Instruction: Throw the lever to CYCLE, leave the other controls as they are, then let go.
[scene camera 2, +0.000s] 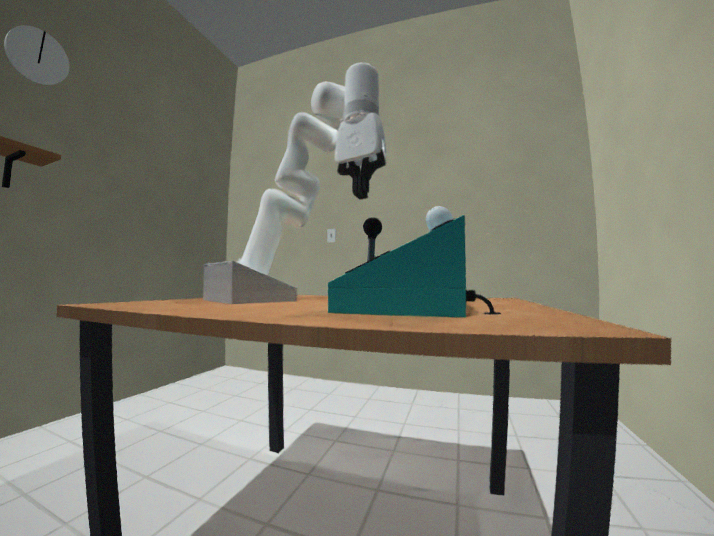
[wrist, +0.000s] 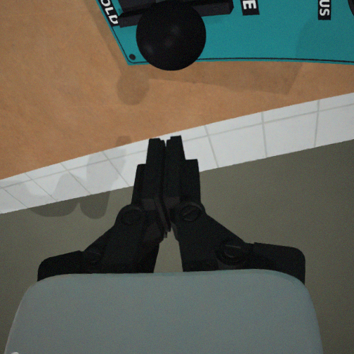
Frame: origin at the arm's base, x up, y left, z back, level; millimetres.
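Seen in the pictures: gripper, fingertip midpoint: (scene camera 2: 360, 196); arm's base at its link origin: (scene camera 2: 251, 276).
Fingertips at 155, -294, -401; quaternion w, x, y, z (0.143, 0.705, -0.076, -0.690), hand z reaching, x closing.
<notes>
Offsets run from my fingertips to a thing's top centre, as dx, dy, dz. "spot": to the spot under its first point.
The lever's black ball knob @(-36, +37, -18) (scene camera 2: 372, 226) (wrist: 171, 36) stands on a grey stem above the sloped top of the teal console (scene camera 2: 403, 288) (wrist: 260, 47). In the wrist view the knob hides its stem and part of the black slot block (wrist: 220, 8). Part of the HOLD label (wrist: 109, 12) shows left of the block, and the end of the CYCLE label (wrist: 249, 6) right of it. My gripper (scene camera 2: 361, 197) (wrist: 169, 156) is shut with nothing between its fingers. It is above the knob and apart from it. The lever's exact position along its slot is hard to tell.
A pale dome @(spot: -51, -20, -151) (scene camera 2: 438, 217) sits on the console's high end. A black cable @(spot: -209, +13, -242) (scene camera 2: 485, 301) leaves the console's back. Part of another label (wrist: 324, 9) shows at the upper right of the wrist view. The arm's grey base (scene camera 2: 247, 283) stands on the wooden table (scene camera 2: 288, 332).
</notes>
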